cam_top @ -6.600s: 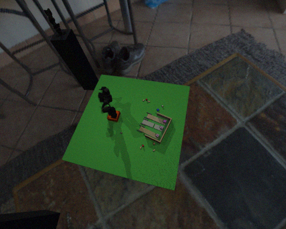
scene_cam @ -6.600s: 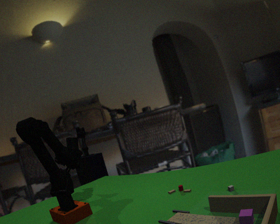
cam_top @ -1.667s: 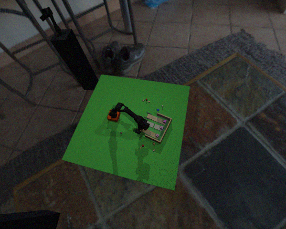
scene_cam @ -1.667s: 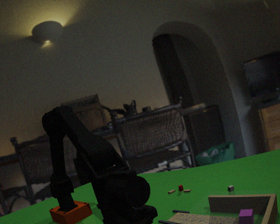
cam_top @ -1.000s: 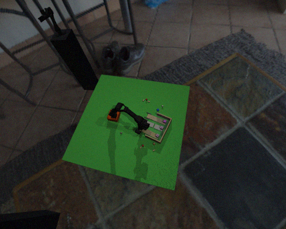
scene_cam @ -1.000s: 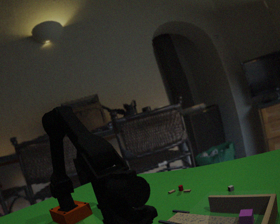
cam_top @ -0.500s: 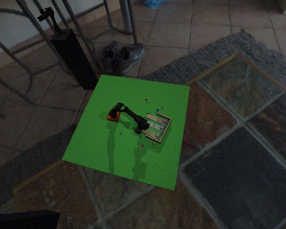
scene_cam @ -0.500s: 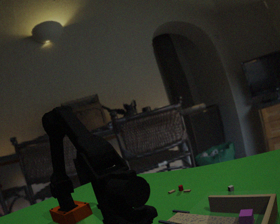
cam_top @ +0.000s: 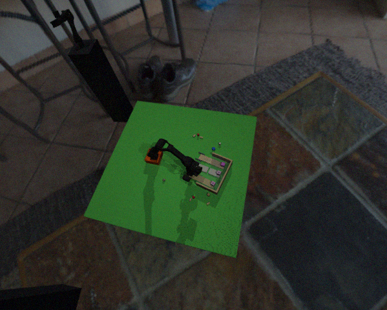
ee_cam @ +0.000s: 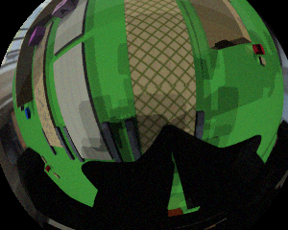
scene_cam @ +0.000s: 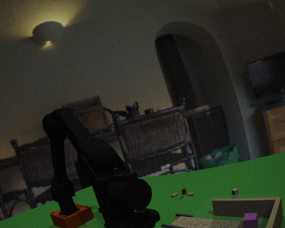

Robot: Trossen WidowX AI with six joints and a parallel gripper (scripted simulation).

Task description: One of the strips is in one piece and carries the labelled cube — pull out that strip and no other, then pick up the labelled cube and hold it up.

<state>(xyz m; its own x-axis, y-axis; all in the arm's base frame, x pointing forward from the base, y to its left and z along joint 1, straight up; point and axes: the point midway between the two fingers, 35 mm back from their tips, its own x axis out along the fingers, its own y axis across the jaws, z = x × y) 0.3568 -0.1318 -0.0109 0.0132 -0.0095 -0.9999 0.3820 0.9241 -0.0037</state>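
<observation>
The tan cross-hatched strip is 90 mm ahead of my gripper tip and 40 mm to the right of it.
</observation>
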